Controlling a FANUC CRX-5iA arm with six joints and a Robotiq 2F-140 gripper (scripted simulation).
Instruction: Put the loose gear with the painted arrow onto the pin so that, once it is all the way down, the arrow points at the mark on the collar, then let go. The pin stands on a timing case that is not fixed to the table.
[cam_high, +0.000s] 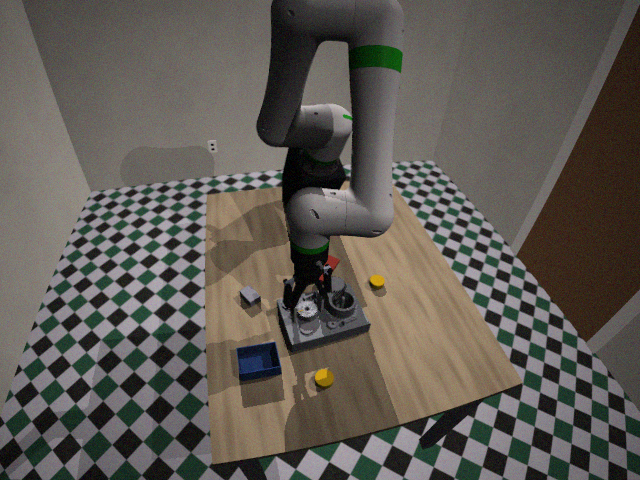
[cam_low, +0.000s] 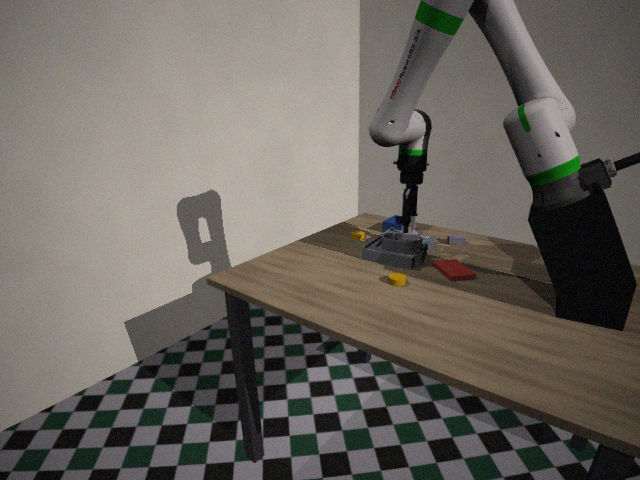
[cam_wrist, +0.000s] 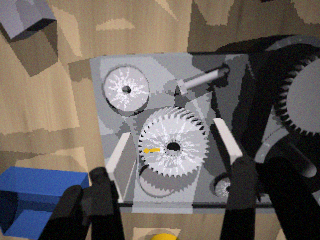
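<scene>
My gripper is now 2 cm above the gear. The rest, counted from my hand: small grey block 14 cm to the right, 14 cm behind, 6 cm below; then blue bin 18 cm to the right, 9 cm ahead, 6 cm below; then grey bolt 5 cm behind, 3 cm below, 2 cm to the left.
</scene>
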